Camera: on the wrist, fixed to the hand. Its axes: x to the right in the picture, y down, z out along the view.
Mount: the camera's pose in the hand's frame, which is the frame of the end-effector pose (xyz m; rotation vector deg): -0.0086 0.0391 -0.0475 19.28 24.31 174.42
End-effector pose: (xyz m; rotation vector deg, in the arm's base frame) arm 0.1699 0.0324 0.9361 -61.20 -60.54 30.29
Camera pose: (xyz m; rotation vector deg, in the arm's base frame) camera 0.2132 0.0212 0.8930 73.74 -98.60 -115.24
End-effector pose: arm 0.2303 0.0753 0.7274 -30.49 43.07 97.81
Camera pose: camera 0.1932 0.0292 0.7085 -34.32 -49.04 -64.43
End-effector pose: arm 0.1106 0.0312 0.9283 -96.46 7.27 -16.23
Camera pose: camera 0.0932 -0.0175 0.8939 19.91 128.67 84.98
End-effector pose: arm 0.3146 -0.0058 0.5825 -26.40 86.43 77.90
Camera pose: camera 0.2668 -0.0399 0.6029 -77.91 -44.24 -55.23
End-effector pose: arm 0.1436 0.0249 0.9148 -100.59 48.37 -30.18
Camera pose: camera 0.0934 -0.0055 0.8944 64.87 121.30 58.80
